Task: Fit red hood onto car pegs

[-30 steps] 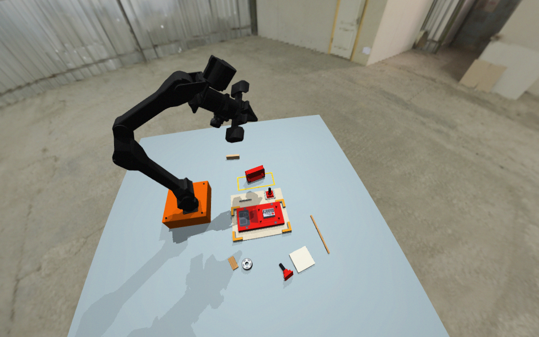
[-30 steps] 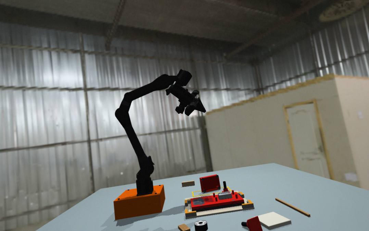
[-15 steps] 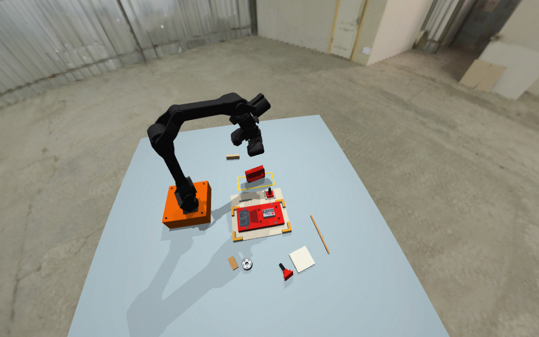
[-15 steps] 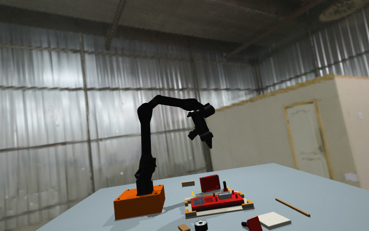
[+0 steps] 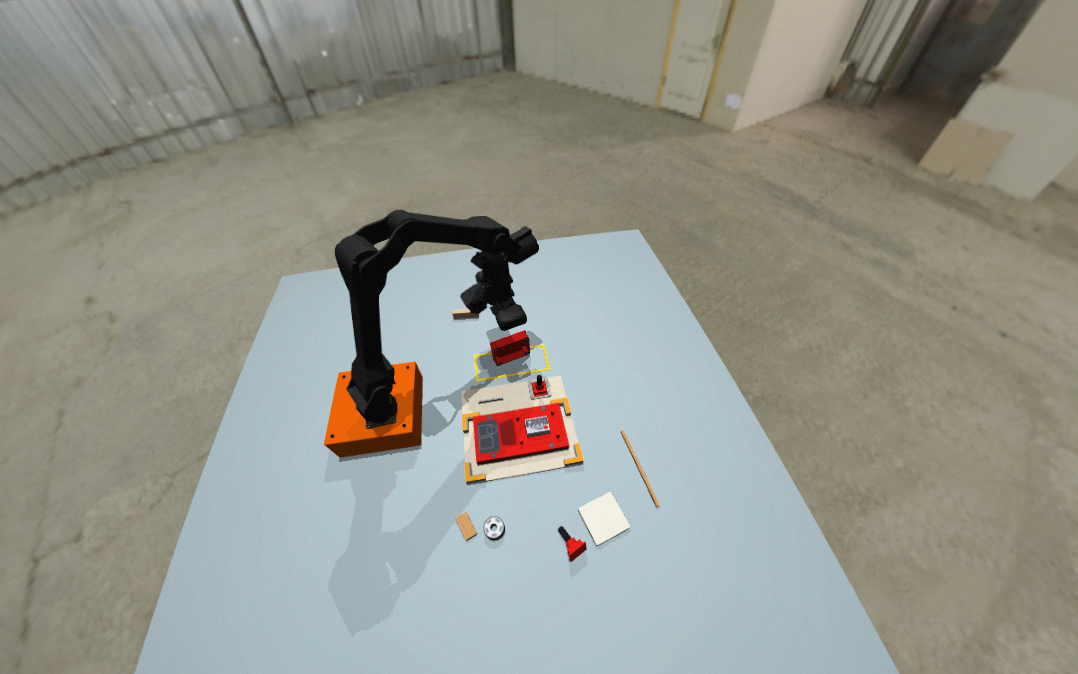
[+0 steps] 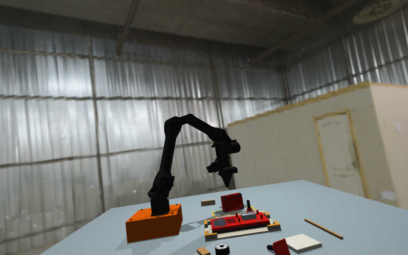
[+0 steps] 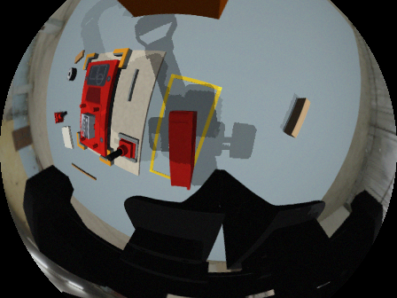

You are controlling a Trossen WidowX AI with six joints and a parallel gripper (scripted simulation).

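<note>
The red hood is 40 mm to the right of my gripper tip and 60 mm below it. From my gripper tip the other things lie so: wood block: 170 mm behind, 420 mm to the right, 90 mm below; wooden stick: 200 mm ahead, 400 mm to the right, 90 mm below; cream jig: 20 mm behind, 250 mm to the right, 90 mm below.
</note>
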